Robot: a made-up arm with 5 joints.
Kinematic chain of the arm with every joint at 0, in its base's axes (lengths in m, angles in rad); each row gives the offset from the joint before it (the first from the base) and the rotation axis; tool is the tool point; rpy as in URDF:
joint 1: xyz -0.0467 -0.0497 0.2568 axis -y
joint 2: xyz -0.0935 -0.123 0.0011 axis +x
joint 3: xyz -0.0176 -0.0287 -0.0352 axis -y
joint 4: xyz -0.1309 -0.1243 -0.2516 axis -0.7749 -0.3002 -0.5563
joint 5: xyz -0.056 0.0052 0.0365 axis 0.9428 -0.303 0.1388
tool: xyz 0.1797 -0.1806 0.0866 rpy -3.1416 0 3.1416
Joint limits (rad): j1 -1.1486..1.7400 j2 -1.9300..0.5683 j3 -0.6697..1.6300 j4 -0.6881..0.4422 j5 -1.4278..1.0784
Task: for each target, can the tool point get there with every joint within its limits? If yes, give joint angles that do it. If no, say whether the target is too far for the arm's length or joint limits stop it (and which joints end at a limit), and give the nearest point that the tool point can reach.
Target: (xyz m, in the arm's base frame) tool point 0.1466 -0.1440 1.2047
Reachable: no: too far | nearest point 0.0457 -0.2427 0.7100 | short by 0.514 m
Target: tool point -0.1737 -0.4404 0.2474
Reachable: yes | joints 1.1800 -0.6570 1.1846 0.1118 -0.4913
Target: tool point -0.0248 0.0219 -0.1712
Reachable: no: joint limits stop it (at a limit: joint 2, joint 4, joint 5) | nearest point -0.0231 -0.1474 -0.2038 | short by 0.172 m
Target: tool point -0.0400 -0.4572 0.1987
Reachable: yes | joints 0.3209 0.0728 1.3446 -0.1596 -0.5755
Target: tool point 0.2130 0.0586 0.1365
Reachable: no: joint limits stop it (at a limit: joint 1, joint 2, joint 3, joint 4) | nearest point 0.2568 -0.0394 0.1615 | short by 0.110 m
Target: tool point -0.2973 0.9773 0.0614
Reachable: no: too far | nearest point -0.2974 -0.0247 0.2772 | short by 1.025 m
